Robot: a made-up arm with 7 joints. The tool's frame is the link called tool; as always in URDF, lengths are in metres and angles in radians. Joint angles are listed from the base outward.
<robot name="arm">
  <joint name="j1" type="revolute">
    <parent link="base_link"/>
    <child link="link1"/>
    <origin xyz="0 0 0.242" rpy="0 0 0"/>
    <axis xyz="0 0 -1"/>
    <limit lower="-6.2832" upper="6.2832"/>
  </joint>
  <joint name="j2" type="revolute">
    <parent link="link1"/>
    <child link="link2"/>
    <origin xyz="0 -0.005 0.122" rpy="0 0 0"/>
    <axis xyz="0 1 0"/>
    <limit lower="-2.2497" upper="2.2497"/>
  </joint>
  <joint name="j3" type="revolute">
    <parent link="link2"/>
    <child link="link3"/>
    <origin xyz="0 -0.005 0.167" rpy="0 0 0"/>
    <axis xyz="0 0 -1"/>
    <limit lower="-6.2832" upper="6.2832"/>
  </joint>
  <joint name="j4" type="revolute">
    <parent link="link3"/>
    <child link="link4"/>
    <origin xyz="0 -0.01 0.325" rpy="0 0 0"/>
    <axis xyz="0 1 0"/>
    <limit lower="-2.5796" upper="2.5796"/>
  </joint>
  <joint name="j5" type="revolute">
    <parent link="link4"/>
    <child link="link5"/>
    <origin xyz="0 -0.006 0.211" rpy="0 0 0"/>
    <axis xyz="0 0 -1"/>
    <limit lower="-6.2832" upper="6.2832"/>
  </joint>
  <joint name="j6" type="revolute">
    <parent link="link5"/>
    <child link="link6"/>
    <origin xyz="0 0 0.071" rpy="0 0 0"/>
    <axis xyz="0 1 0"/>
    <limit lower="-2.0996" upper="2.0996"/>
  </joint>
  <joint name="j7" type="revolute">
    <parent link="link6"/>
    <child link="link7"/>
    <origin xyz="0 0 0.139" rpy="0 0 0"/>
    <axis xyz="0 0 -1"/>
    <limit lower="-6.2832" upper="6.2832"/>
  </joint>
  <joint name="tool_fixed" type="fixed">
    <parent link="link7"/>
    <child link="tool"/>
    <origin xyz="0 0 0" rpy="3.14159 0 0"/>
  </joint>
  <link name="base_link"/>
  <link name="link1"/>
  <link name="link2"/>
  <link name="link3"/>
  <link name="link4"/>
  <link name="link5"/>
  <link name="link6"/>
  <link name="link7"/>
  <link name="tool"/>
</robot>
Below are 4 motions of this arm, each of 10 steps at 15 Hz.
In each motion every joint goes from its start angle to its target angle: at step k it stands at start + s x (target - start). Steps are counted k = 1, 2, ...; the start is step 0. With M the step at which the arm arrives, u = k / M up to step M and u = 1 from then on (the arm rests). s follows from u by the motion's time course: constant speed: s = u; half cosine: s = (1 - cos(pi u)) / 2; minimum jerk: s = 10 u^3 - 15 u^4 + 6 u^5.
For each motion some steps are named. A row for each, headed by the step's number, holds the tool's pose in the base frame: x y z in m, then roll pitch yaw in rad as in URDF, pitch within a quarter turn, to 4 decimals.
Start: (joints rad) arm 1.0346 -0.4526 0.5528 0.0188 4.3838 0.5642 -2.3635
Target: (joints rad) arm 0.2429 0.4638 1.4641 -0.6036 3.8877 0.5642 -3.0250
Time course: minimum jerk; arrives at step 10
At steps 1, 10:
1: -0.1529 0.3423 1.1745 -2.5339 -0.0019 2.5636
10: 0.4111 0.1699 1.0681 -2.8124 -1.2486 -2.6599

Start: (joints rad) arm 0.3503 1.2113 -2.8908 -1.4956 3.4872 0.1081 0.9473
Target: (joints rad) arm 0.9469 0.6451 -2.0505 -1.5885 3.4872 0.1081 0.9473
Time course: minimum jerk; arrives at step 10
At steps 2, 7, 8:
2: 0.5314 -0.3485 0.1840 0.4475 -0.1968 -2.3517
7: 0.0746 -0.6096 0.5476 1.0774 -0.3587 2.8598
8: -0.0036 -0.5954 0.5935 1.1533 -0.3370 2.6987

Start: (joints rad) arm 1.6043 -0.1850 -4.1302 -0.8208 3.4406 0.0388 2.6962
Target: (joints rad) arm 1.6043 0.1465 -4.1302 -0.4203 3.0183 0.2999 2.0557
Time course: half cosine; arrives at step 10
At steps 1, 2, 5, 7, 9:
1: 0.2553 -0.0275 1.1572 -3.1152 -0.7648 2.6169
2: 0.2491 -0.0417 1.1628 3.0647 -0.7620 2.7421
5: 0.2130 -0.1242 1.1857 2.5913 -0.5823 -2.9222
7: 0.1860 -0.1840 1.1936 2.4133 -0.3478 -2.6049
9: 0.1689 -0.2204 1.1949 2.3591 -0.1876 -2.4433

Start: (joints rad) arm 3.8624 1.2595 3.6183 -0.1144 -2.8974 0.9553 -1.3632
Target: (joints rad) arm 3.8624 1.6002 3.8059 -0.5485 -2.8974 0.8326 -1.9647
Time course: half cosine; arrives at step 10
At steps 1, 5, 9, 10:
1: -0.5700 0.6225 0.4886 -0.7404 0.8349 -2.3277
5: -0.5285 0.6468 0.2999 -0.5565 0.7583 -2.4385
9: -0.4459 0.6414 0.1337 -0.4298 0.7675 -2.6163
10: -0.4408 0.6404 0.1260 -0.4252 0.7703 -2.6269

